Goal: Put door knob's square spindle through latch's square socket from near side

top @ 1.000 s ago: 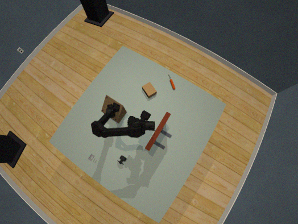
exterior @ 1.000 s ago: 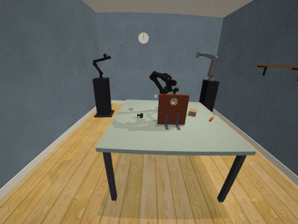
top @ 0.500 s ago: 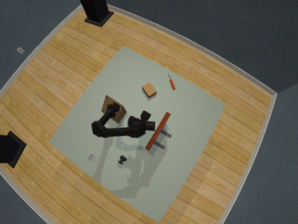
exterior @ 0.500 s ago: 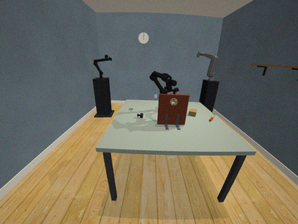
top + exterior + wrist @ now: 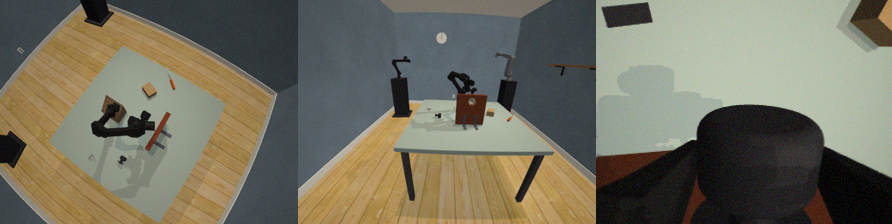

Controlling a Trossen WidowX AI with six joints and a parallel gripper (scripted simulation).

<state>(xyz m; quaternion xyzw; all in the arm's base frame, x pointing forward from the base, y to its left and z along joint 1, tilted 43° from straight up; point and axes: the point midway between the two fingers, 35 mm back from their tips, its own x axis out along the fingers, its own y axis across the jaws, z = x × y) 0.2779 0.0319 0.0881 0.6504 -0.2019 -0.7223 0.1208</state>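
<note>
The dark door knob is 4 cm ahead of my hand, 3 cm below it and 1 cm to the left of it. The rest, counted from my hand: wooden block (35 cm to the left, 25 cm below, 12 cm behind).
</note>
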